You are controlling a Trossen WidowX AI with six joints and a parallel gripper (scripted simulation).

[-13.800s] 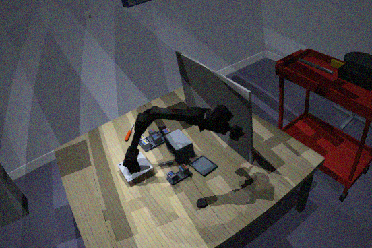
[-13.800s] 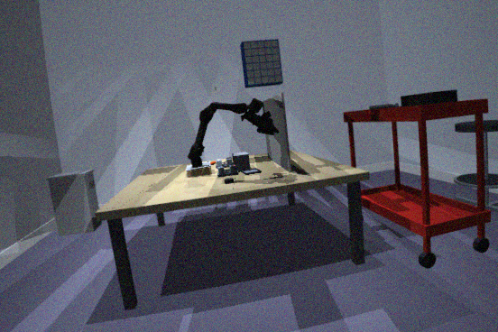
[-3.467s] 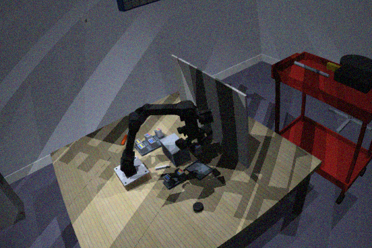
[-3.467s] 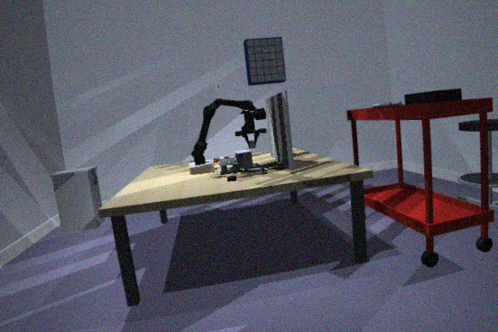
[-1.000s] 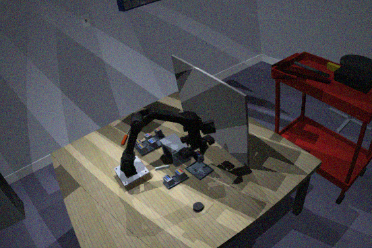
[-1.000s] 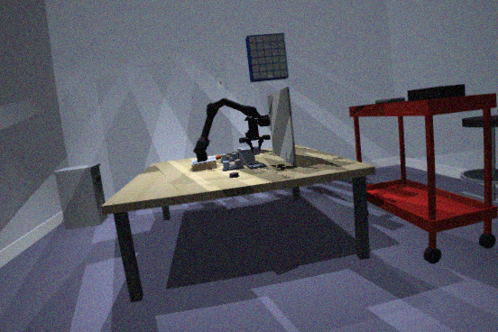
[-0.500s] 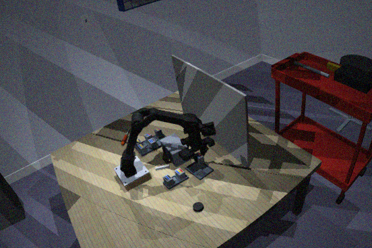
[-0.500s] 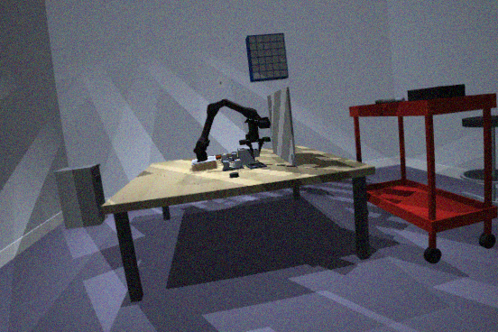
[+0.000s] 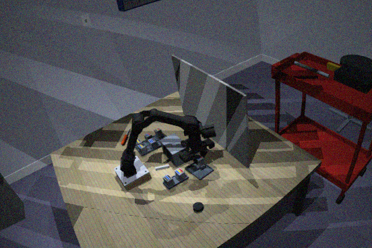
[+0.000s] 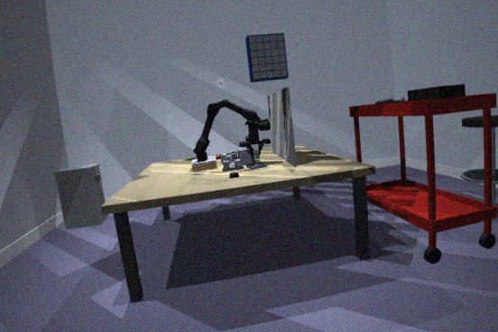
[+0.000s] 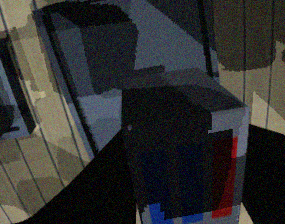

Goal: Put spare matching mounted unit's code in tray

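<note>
Now: gripper tip 10 mm past the dark-rimmed tray and 60 mm above it. From my gripper tip the other things lie so: black puck (150 mm behind, 230 mm to the right, 50 mm below); then dark spare block (20 mm above); then grey mounted unit (50 mm behind, 190 mm to the left, 10 mm below).
</note>
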